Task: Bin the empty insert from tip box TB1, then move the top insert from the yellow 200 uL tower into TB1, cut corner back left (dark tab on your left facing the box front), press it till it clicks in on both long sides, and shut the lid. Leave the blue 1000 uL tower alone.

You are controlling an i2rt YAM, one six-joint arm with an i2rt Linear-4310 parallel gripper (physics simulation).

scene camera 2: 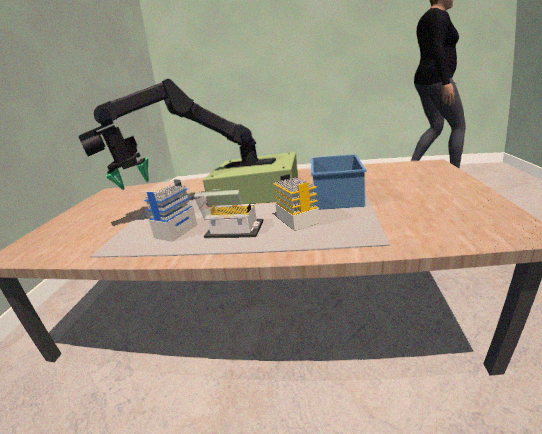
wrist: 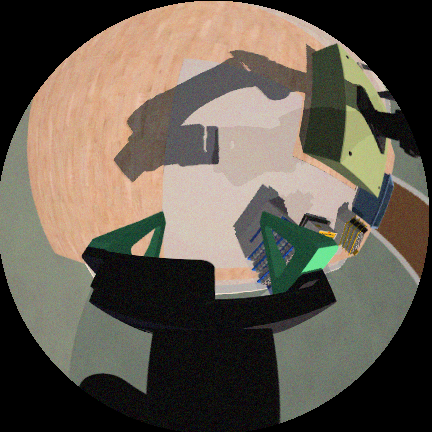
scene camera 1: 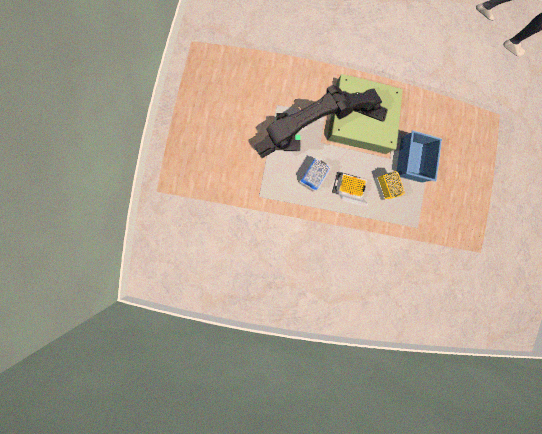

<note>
My gripper (scene camera 2: 135, 185) is open and holds nothing. I also see a blue bin (scene camera 2: 340, 180) and a tip box TB1 (scene camera 2: 225, 228).
My gripper shows as well in the wrist view (wrist: 212, 216). The blue bin is seen too in the wrist view (wrist: 367, 206) and in scene camera 1 (scene camera 1: 419, 153).
</note>
